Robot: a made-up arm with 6 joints. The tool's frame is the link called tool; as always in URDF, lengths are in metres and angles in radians. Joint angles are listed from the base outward.
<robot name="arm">
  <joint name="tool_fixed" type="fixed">
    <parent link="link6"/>
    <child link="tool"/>
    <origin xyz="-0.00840 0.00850 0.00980" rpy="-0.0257 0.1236 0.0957"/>
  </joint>
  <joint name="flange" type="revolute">
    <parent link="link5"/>
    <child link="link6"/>
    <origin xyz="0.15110 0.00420 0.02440" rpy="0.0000 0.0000 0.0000"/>
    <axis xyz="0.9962 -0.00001 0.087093"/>
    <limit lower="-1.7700" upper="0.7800"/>
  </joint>
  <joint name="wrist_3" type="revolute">
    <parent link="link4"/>
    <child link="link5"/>
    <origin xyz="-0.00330 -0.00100 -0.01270" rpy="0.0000 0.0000 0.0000"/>
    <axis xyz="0.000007 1 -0.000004"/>
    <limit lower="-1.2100" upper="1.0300"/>
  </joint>
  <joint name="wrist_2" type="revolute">
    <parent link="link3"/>
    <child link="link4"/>
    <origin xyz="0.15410 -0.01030 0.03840" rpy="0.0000 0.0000 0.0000"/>
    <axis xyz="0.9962 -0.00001 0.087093"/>
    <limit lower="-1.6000" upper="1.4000"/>
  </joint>
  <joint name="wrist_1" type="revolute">
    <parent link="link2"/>
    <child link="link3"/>
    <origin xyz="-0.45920 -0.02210 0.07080" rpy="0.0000 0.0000 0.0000"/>
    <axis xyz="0.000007 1 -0.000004"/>
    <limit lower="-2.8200" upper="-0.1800"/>
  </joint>
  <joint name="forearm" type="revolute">
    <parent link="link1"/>
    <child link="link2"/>
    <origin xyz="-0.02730 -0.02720 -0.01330" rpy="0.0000 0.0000 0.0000"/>
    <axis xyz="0.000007 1 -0.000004"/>
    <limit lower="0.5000" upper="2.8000"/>
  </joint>
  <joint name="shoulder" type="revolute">
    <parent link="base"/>
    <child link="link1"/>
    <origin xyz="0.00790 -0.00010 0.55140" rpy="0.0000 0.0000 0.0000"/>
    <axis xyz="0 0 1"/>
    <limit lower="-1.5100" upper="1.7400"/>
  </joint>
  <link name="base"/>
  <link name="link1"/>
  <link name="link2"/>
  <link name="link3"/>
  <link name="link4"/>
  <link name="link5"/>
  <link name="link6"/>
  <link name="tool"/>
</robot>
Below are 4 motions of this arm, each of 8 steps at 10 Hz.
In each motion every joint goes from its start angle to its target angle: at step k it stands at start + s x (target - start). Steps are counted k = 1, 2, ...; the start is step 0. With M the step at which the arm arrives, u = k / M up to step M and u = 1 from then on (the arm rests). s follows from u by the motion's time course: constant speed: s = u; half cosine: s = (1 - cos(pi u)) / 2; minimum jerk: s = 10 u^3 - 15 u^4 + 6 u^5.
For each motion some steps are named. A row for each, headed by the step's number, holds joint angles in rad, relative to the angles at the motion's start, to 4 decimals.
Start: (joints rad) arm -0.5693 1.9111 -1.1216 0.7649 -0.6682 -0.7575
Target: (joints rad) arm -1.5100 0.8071 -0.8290 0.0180 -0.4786 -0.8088
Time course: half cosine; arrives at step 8
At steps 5, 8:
5: -0.6503 -0.7632 0.2023 -0.5164 0.1311 -0.0355
8: -0.9407 -1.1040 0.2926 -0.7469 0.1896 -0.0513

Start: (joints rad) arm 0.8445 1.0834 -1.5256 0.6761 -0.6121 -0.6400
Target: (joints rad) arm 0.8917 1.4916 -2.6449 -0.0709 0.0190 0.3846
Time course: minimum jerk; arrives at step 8
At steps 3, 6, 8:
3: 0.0130 0.1123 -0.3080 -0.2056 0.1737 0.2820
6: 0.0423 0.3659 -1.0034 -0.6697 0.5658 0.9185
8: 0.0472 0.4082 -1.1193 -0.7470 0.6311 1.0246

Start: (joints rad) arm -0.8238 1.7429 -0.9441 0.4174 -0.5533 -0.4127
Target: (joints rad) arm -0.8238 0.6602 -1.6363 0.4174 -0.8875 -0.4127
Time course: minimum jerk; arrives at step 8
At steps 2, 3, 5, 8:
2: 0.0000 -0.1121 -0.0717 0.0000 -0.0346 0.0000
3: 0.0000 -0.2980 -0.1905 0.0000 -0.0920 0.0000
5: 0.0000 -0.7847 -0.5017 0.0000 -0.2422 0.0000
8: 0.0000 -1.0827 -0.6922 0.0000 -0.3342 0.0000

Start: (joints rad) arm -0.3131 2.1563 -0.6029 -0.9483 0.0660 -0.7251
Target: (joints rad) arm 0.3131 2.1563 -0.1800 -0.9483 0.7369 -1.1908
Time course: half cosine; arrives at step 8
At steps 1, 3, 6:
1: 0.0238 0.0000 0.0161 0.0000 0.0255 -0.0177
3: 0.1933 0.0000 0.1305 0.0000 0.2071 -0.1437
6: 0.5345 0.0000 0.3610 0.0000 0.5726 -0.3975

